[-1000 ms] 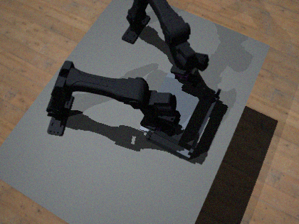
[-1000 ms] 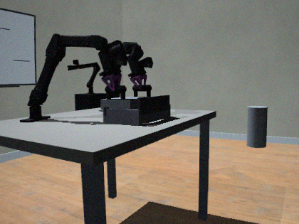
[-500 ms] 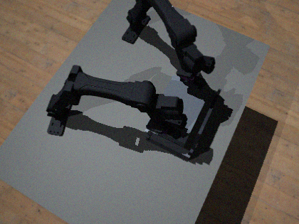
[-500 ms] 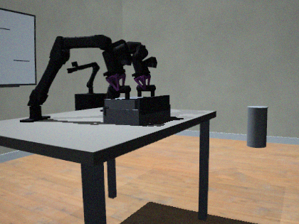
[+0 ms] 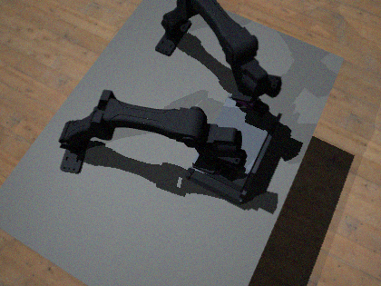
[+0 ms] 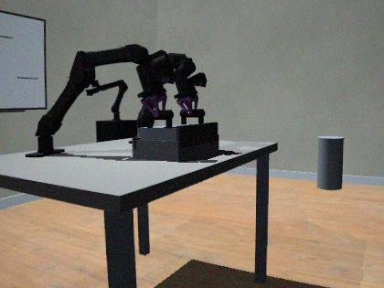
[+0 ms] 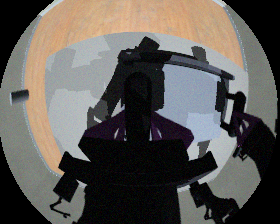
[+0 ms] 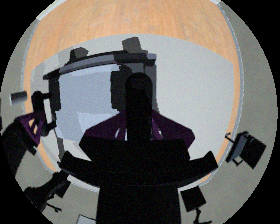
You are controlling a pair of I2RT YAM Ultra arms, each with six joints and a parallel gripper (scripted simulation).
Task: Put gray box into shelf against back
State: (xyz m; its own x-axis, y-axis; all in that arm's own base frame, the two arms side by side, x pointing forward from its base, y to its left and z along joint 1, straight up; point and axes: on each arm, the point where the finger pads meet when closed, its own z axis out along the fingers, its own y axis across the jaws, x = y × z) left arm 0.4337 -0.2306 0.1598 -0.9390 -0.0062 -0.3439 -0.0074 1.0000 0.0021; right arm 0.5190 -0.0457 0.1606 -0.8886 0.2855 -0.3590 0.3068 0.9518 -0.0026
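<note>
My left hand is 120 mm to the left of the gray box, 50 mm above it and 20 mm short of it.
Right now my right hand is 20 mm past the gray box, 120 mm to the right of it and 50 mm above it.
</note>
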